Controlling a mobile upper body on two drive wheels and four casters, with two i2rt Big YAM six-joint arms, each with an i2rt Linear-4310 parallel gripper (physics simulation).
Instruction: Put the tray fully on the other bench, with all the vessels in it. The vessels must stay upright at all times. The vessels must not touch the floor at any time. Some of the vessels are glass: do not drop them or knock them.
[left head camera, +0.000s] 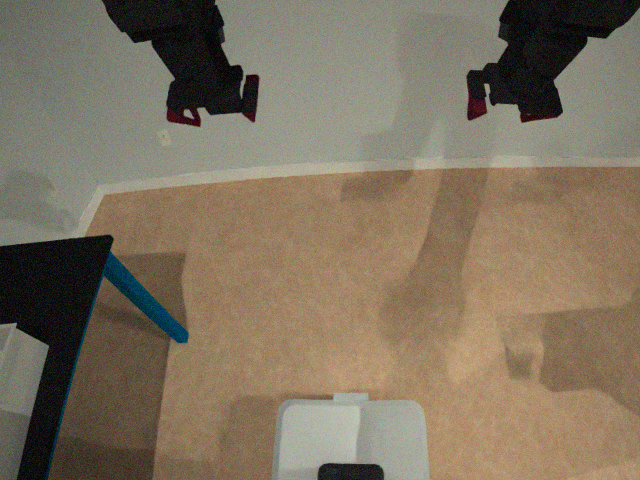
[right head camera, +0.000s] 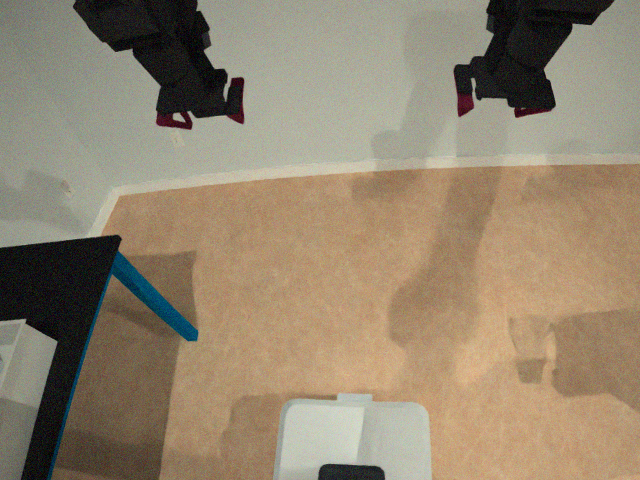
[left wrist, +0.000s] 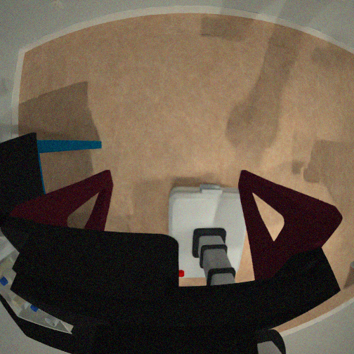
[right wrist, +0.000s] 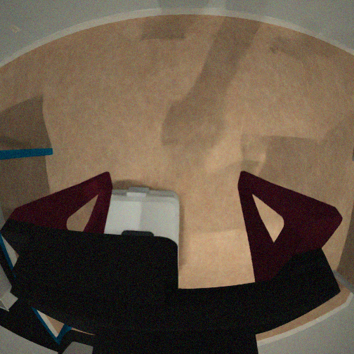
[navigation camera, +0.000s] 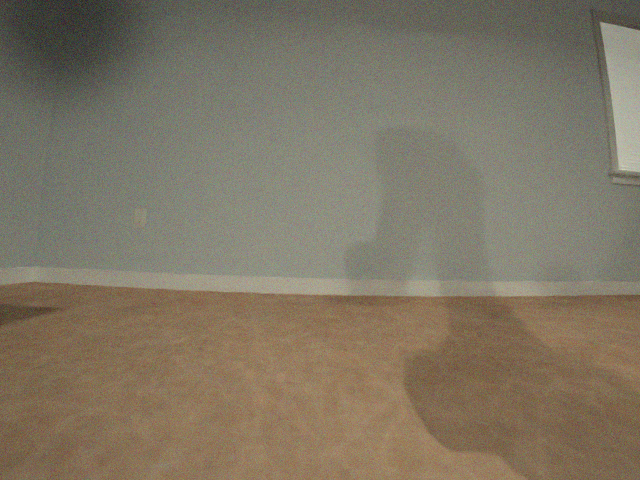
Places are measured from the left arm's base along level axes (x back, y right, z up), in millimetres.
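Where they show: left gripper, fingertip midpoint: (left head camera: 226, 121) (right head camera: 216, 123); right gripper, fingertip midpoint: (left head camera: 495, 118) (right head camera: 487, 113).
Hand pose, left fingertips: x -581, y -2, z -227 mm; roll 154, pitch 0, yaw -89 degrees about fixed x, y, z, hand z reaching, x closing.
After its pixels a point has its place.
The white tray (left head camera: 25, 372) {x -206, y -564, z -596 mm} (right head camera: 33, 369) {x -198, y -563, z -597 mm} stands on a black-topped bench (left head camera: 56, 279) {x -496, y -666, z -648 mm} (right head camera: 62, 279) {x -489, y -681, z -648 mm} (left wrist: 17, 160), cut off by the picture's left edge in both head views. In the left wrist view, part of the tray's inside shows at the lower left, with a blue-capped vessel (left wrist: 34, 307) and other vessels, partly hidden by the gripper body. My left gripper (left head camera: 219, 119) {x -581, y -2, z -227 mm} (right head camera: 209, 119) {x -581, y -2, z -227 mm} (left wrist: 175, 176) is open and empty, away from the tray. My right gripper (left head camera: 504, 116) {x -584, y 450, z -226 mm} (right head camera: 496, 111) {x -584, y 450, z -226 mm} (right wrist: 174, 178) is open and empty, farther right. The other bench cannot be made out.
A blue bench leg (left head camera: 144, 299) {x -602, y -557, z -969 mm} (right head camera: 155, 297) {x -612, y -558, z -984 mm} (left wrist: 70, 145) (right wrist: 25, 153) reaches down to the floor at the left. My white base (left head camera: 320, 434) {x -199, y 122, z -1150 mm} (right head camera: 323, 434) {x -199, y 124, z -1150 mm} (left wrist: 185, 215) (right wrist: 145, 210) is below. A pale wall (navigation camera: 258, 155) {x -1748, y -203, z -624 mm} stands ahead, with a window (navigation camera: 622, 98) {x -1929, y 2323, z -11 mm} at its right.
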